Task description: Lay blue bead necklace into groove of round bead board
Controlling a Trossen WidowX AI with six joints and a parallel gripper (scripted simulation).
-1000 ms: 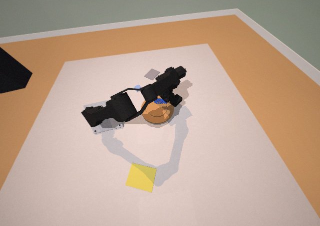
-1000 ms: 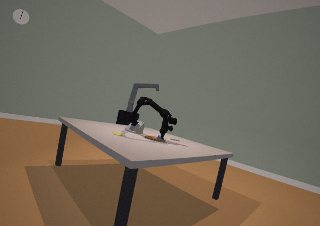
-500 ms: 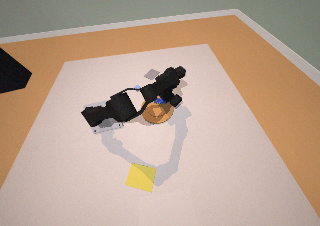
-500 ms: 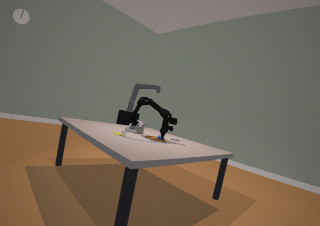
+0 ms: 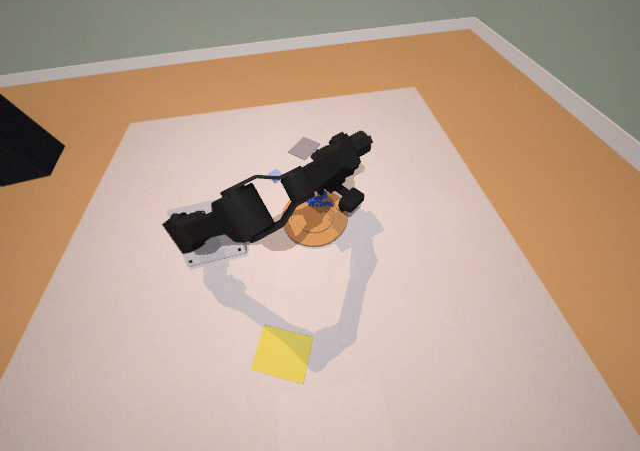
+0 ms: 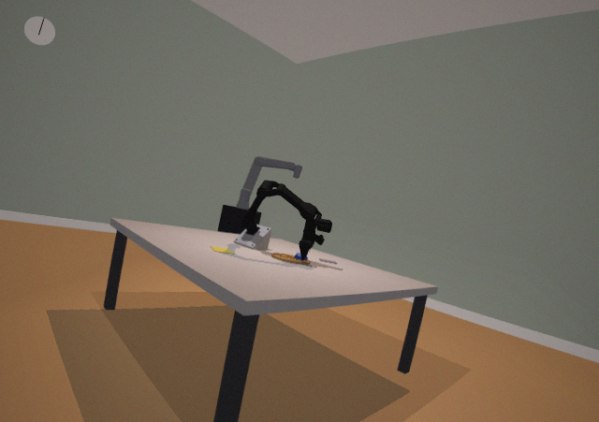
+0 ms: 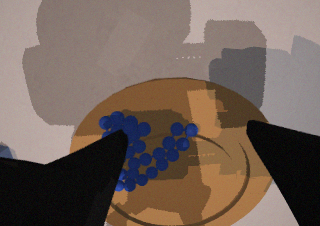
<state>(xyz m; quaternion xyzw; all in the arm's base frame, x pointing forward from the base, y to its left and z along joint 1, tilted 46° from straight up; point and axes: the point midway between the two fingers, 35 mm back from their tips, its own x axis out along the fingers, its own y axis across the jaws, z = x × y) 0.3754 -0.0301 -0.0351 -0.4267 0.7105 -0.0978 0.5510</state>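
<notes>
Right now my gripper tip is 6 cm past the round bead board, 2 cm to the left of it and 1 cm above it. Round my gripper tip: yellow square patch 35 cm to the right, 22 cm behind, 2 cm below; flat grey tile 29 cm to the left, 2 cm below, 2 cm behind; light blue cube 18 cm to the left, 15 cm behind, 1 cm below.
</notes>
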